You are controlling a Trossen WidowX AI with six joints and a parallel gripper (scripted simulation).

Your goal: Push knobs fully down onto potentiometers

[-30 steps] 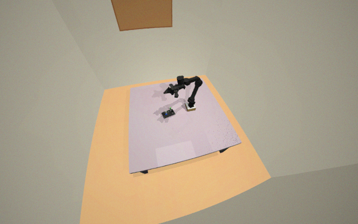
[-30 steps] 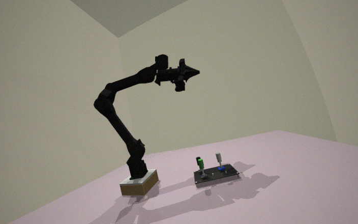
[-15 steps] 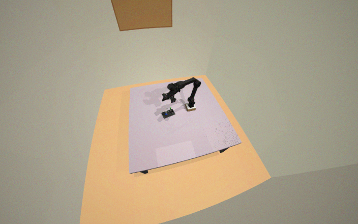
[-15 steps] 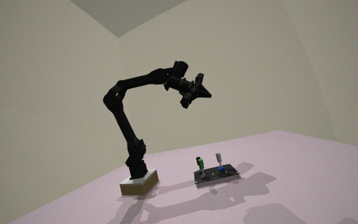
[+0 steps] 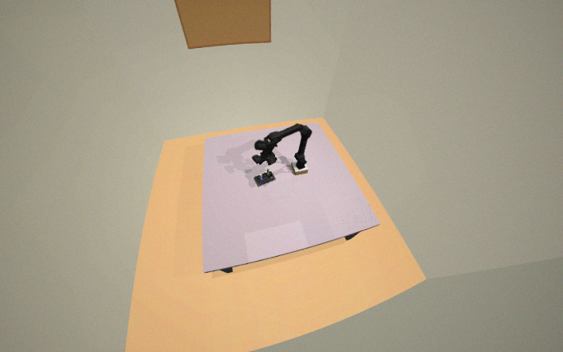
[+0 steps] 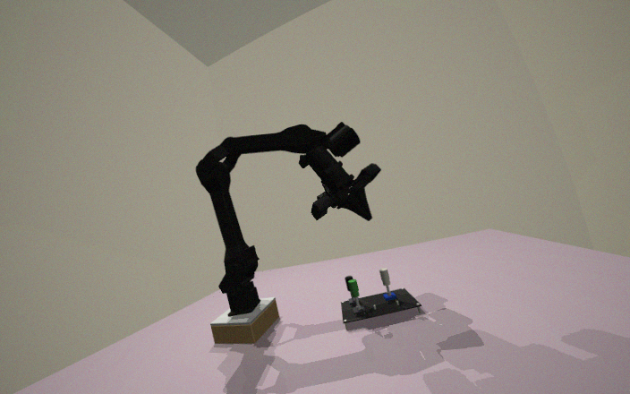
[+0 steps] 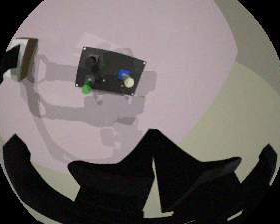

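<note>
Now: the green knob 70 mm behind my gripper tip, 20 mm to the right of it and 130 mm below it. Also, from my gripper tip: white knob: 10 mm to the left, 140 mm below.
</note>
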